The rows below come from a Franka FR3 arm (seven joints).
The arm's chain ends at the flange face. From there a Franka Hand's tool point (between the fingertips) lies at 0.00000 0.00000 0.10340 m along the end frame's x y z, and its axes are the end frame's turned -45 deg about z.
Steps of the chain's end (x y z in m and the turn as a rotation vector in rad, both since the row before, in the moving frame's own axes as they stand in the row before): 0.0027, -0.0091, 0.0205, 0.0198, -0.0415, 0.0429; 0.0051, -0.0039, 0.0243, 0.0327, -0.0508, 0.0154; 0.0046, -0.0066, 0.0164, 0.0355, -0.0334, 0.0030; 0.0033, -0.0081, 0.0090, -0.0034, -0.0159, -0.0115
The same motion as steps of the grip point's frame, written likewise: 0.0069, -0.0090, 0.0204, 0.0433, -0.0153, 0.0429; 0.0051, -0.0053, 0.0241, 0.0590, -0.0128, 0.0154; 0.0081, -0.0064, 0.0163, 0.0487, 0.0015, 0.0030; 0.0066, -0.0043, 0.0090, 0.0088, -0.0136, -0.0115
